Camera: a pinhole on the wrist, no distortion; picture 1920 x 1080 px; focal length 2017.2 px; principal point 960.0 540.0 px. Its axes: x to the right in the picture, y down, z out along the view. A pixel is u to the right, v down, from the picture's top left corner.
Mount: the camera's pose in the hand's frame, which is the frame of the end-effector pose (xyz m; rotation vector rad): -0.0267 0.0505 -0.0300 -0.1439 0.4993 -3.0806
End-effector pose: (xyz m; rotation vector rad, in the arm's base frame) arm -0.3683 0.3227 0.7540 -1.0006 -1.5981 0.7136
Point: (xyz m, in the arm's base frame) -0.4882 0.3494 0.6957
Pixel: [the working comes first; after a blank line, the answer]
In the camera's frame: -0.0176 -0.0343 0.1615

740 112
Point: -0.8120 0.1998 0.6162
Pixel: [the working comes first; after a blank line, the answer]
In the camera's frame: 0.1566 -0.0605 0.4816

1616 287
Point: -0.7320 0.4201 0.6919
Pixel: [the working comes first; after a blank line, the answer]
In the camera's frame: -0.0751 -0.0881 0.4028

584 99
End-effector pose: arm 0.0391 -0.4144 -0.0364 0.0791 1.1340 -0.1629
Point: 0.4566 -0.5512 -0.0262
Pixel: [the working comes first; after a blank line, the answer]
In the camera's frame: -0.1598 -0.0258 0.4591

258 427
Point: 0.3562 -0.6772 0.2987
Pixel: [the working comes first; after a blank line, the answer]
In the camera's frame: 0.1740 0.0927 0.5371

1613 888
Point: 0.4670 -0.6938 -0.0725
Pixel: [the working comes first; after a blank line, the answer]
In the camera's frame: -0.2132 0.1018 0.5179

130 936
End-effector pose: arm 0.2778 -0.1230 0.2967 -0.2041 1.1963 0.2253
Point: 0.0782 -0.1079 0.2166
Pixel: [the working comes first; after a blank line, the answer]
In the camera's frame: -0.0488 0.0330 -0.1672

behind the camera
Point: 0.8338 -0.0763 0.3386
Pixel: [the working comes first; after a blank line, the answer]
In the camera's frame: -0.1294 -0.0205 0.5927

520 470
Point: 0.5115 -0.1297 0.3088
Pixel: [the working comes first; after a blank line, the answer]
In the camera's frame: -0.0708 0.0404 0.2757

442 835
